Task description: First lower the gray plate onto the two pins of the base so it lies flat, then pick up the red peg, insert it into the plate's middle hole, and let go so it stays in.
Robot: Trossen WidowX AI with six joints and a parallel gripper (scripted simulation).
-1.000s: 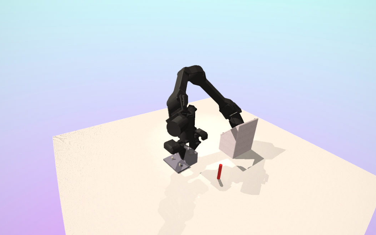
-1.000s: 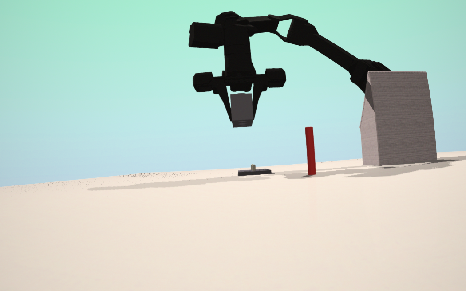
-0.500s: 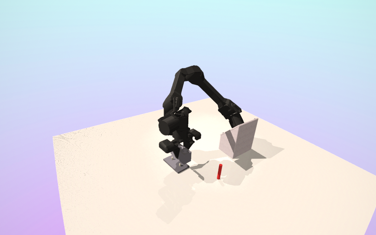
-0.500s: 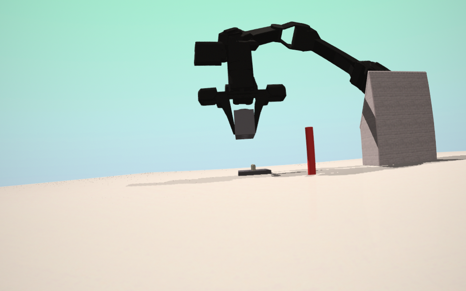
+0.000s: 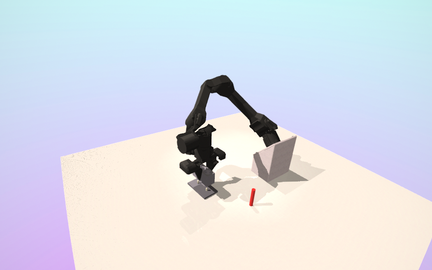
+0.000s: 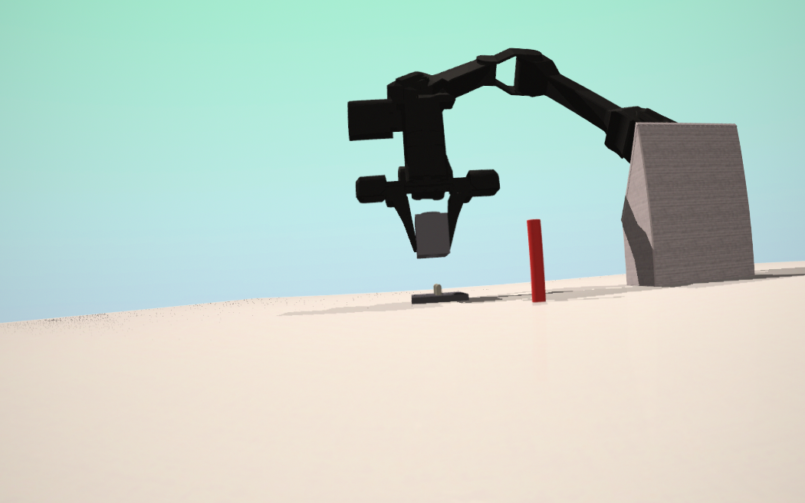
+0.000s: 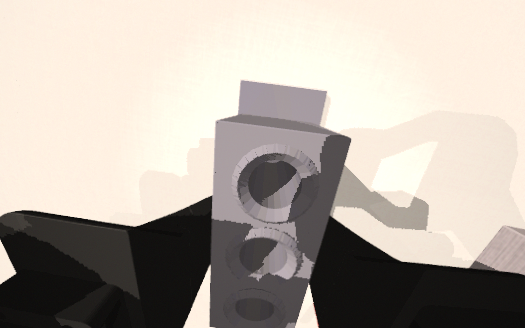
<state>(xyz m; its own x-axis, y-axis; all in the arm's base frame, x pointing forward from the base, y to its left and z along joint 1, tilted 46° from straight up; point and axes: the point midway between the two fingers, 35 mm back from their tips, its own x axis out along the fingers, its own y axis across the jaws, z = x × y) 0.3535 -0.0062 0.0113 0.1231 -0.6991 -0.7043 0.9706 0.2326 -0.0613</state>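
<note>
The gray base lies 10 mm to the right of my gripper tip and 60 mm below it. From my gripper tip the other things lie so: gray plate 30 mm above; red peg 130 mm behind, 160 mm to the left, 30 mm below.
</note>
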